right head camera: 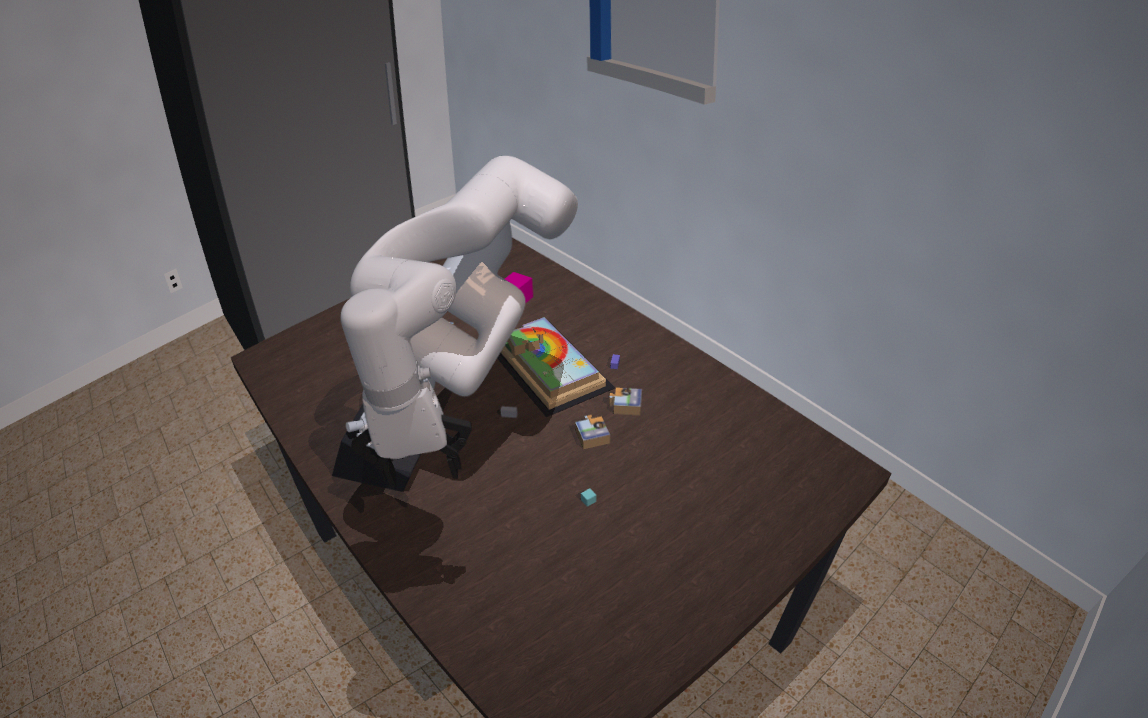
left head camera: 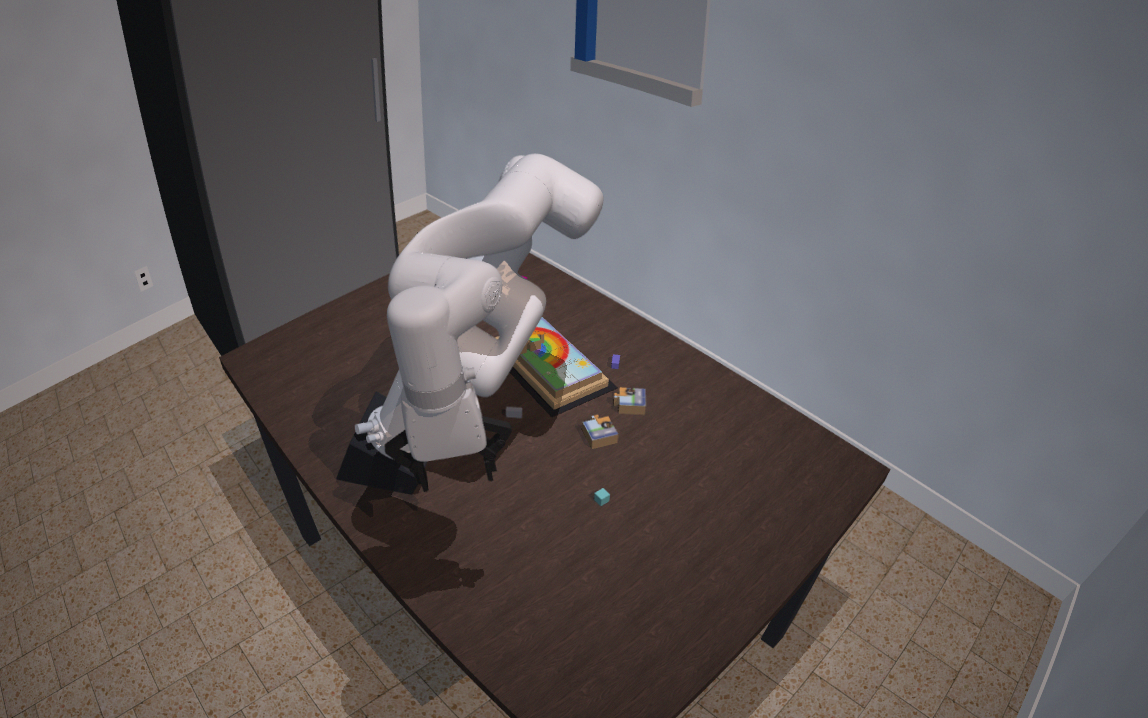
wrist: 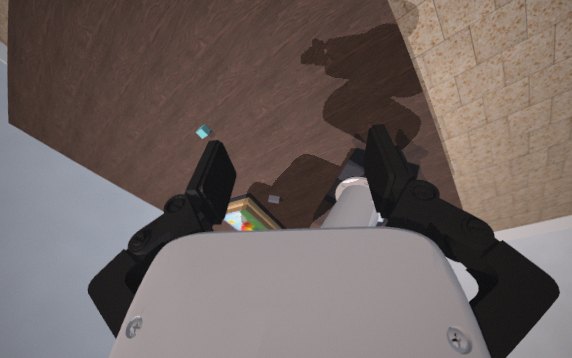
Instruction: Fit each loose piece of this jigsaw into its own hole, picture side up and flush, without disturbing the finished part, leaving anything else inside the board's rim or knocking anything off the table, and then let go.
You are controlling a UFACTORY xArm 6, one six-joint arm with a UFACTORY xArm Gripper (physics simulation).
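Frame: origin at the arm's base, x ahead, y left, z up, level; centimetres.
Seen in the pictures: gripper, fingertip midpoint: [right head camera: 424, 476] [left head camera: 457, 479] [wrist: 294, 151]; arm's base at its link origin: [left head camera: 397, 433] [wrist: 362, 199].
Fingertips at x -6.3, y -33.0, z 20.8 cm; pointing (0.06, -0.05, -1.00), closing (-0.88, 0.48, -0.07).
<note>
Pixels of each thing's top centre, then the offset from my fingertips to it. "spot": a spot on its surface instead.
- jigsaw board at a spot on its surface: [right head camera: 579, 392] [left head camera: 583, 392] spot: dx +47.2, dy +25.2, dz -27.6 cm
- teal cube at its top centre: [right head camera: 588, 494] [left head camera: 602, 493] [wrist: 201, 133] dx +30.6, dy +1.5, dz -27.2 cm
- small grey block at its top centre: [left head camera: 514, 409] [right head camera: 508, 408] [wrist: 273, 201] dx +32.4, dy +30.2, dz -27.3 cm
- purple block at its top centre: [right head camera: 614, 358] [left head camera: 615, 358] dx +60.4, dy +29.1, dz -27.6 cm
- magenta cube at its top centre: [right head camera: 515, 280] dx +58.3, dy +65.0, dz -23.4 cm
The jigsaw board [left head camera: 584, 392] [right head camera: 579, 392] [wrist: 250, 207] has a wooden rim and a rainbow picture. The arm hides part of it in the left head view, and shadow covers part of the picture; its holes cannot be made out. One loose piece [left head camera: 630, 400] [right head camera: 627, 400] lies picture side up just off the board's near right corner. Another loose piece [left head camera: 600, 430] [right head camera: 592, 431] lies picture side up nearer the front. Neither shows clearly in the wrist view. My gripper [left head camera: 458, 482] [right head camera: 423, 480] [wrist: 294, 151] is open and empty, raised above the table's left side, well apart from both pieces.
A teal cube [left head camera: 601, 497] [right head camera: 588, 497] [wrist: 203, 131] lies in front of the pieces. A small grey block [left head camera: 513, 412] [right head camera: 508, 412] [wrist: 274, 199] lies left of the board, a purple block [left head camera: 615, 360] [right head camera: 614, 361] right of it. A magenta cube [right head camera: 518, 286] stands behind it, partly hidden by the arm.
</note>
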